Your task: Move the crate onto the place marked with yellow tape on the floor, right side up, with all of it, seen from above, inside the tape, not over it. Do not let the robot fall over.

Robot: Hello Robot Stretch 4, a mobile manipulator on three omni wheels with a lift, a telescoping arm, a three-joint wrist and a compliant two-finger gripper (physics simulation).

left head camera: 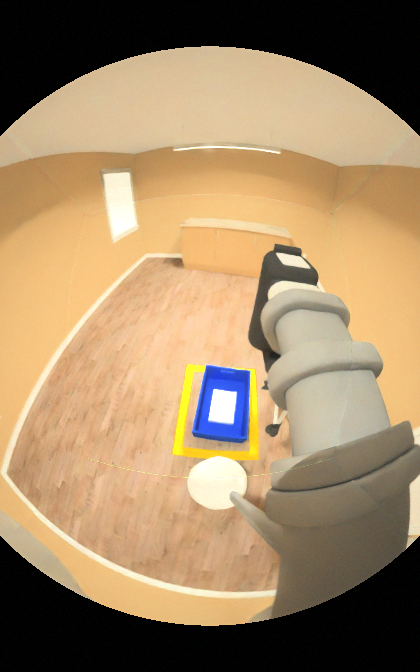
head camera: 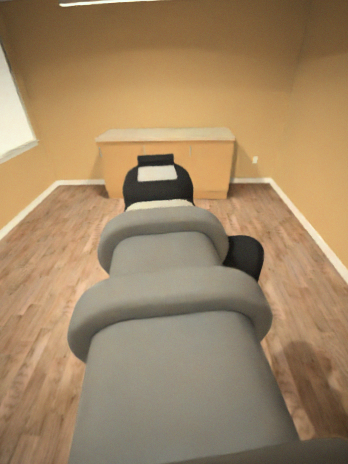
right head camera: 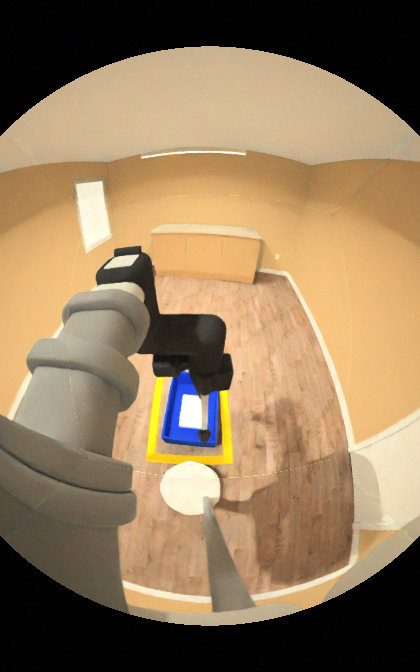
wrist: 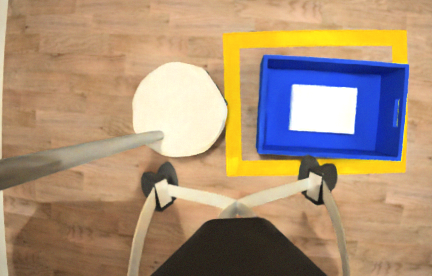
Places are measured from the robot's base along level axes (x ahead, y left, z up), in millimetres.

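Pixels of known places: gripper, fingertip midpoint: [wrist: 237,174]; robot's base at its link origin: [wrist: 184,111].
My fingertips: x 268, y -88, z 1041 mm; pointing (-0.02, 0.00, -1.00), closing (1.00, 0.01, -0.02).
Observation:
For each thing: its top centre in the pictures, then the offset to it from my fingertips. "pt": a spot on its surface instead.
- blue crate at its top centre: [wrist: 335,108] dx +385, dy +64, dz -848 mm
- floor with a white block, top centre: [wrist: 324,109] dx +384, dy +64, dz -997 mm
- yellow tape rectangle at a spot on its surface: [wrist: 232,105] pt dx -37, dy +103, dz -1067 mm
The blue crate [left head camera: 242,405] [right head camera: 172,415] [wrist: 370,115] stands right side up on the floor with a white block [left head camera: 223,406] [right head camera: 190,411] [wrist: 323,109] in it. The yellow tape rectangle [left head camera: 182,415] [right head camera: 154,420] [wrist: 232,105] surrounds most of it. In the wrist view the crate's right end, with a handle slot, covers part of the right tape strip; in the left head view its far end covers part of the far strip. My gripper [wrist: 237,174] is open and empty, above the crate's long side. The arm hides the gripper and crate in the head view.
My round white base [left head camera: 215,482] [right head camera: 185,487] [wrist: 175,100] is right beside the near tape strip. My grey telescoping arm [head camera: 175,380] [left head camera: 335,415] [right head camera: 75,400] reaches forward. A wooden cabinet [head camera: 167,162] [left head camera: 220,247] [right head camera: 205,257] stands at the far wall.

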